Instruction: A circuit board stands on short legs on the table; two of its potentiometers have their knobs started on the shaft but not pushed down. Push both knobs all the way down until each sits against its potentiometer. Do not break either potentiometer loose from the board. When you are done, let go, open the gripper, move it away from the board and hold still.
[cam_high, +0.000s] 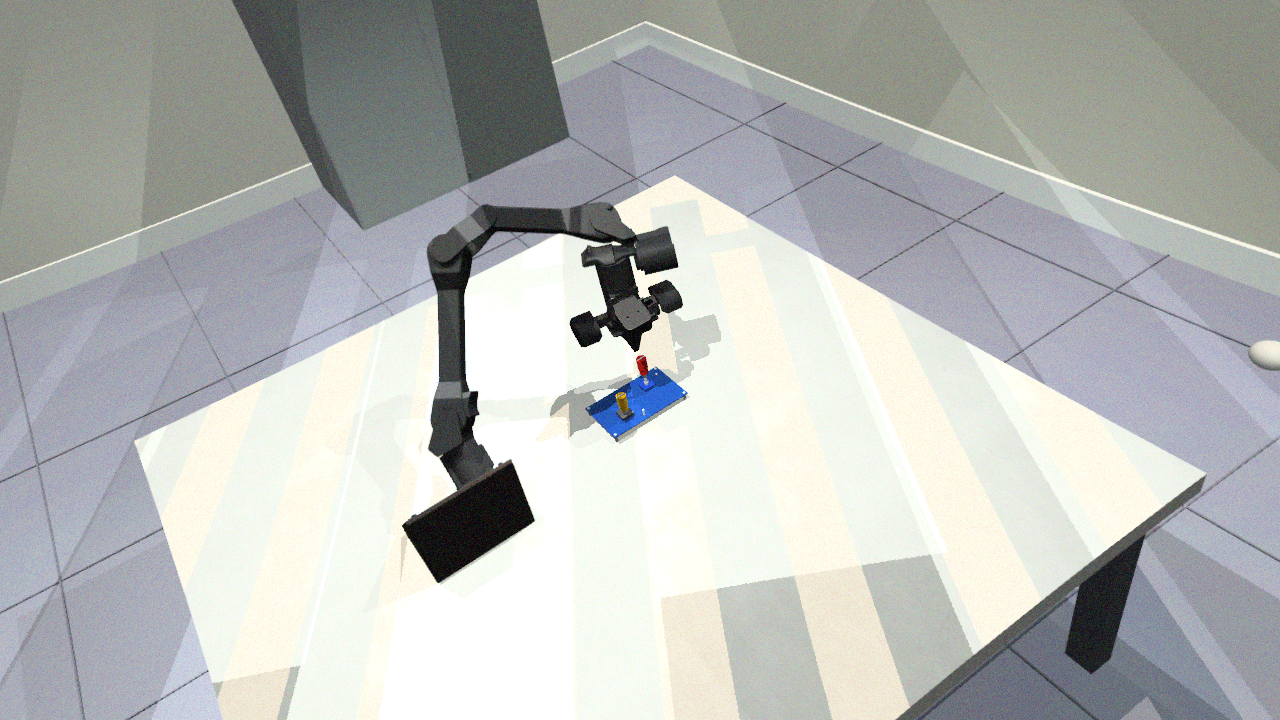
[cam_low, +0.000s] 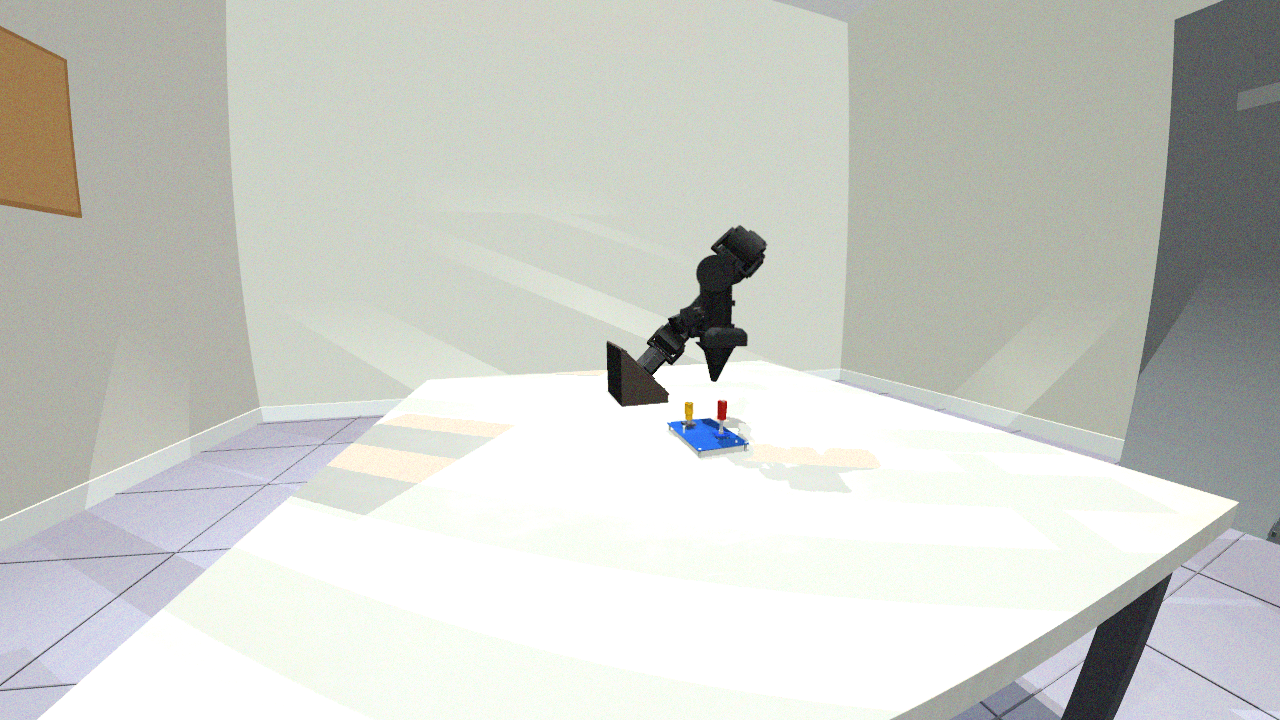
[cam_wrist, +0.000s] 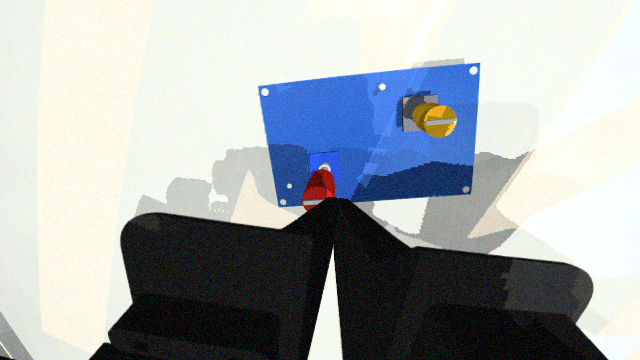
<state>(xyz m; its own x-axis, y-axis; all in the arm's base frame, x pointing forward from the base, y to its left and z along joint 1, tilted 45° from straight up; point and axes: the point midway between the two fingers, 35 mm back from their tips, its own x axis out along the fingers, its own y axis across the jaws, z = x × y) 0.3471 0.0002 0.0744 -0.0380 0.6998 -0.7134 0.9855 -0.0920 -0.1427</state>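
Right now the red knob is 5 cm below my gripper tip, 1 cm to the left of it and 1 cm ahead of it. The rest, counted from my gripper tip: yellow knob 7 cm below, 6 cm behind, 3 cm to the right.
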